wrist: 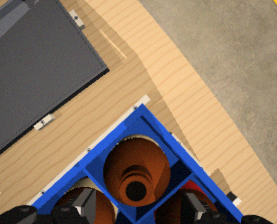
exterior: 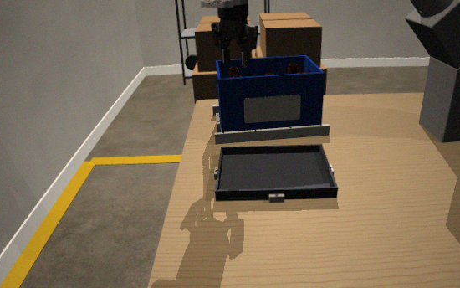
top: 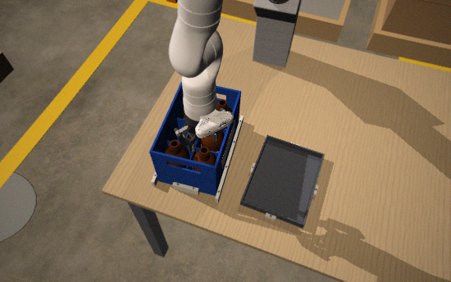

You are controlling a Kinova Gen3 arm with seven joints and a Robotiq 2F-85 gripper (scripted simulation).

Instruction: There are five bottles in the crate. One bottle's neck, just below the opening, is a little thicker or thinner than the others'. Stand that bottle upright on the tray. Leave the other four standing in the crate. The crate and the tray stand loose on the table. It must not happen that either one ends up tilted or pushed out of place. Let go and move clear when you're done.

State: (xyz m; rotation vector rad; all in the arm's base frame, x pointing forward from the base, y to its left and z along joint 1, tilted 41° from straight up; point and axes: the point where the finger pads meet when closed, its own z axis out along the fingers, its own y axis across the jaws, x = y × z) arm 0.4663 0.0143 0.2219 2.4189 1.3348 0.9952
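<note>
Right now the blue crate is 130 mm below my hand, 70 mm to the right of it and 70 mm behind it. From my hand the other things lie so: dark grey tray: 210 mm to the left, 200 mm below, 120 mm behind.
</note>
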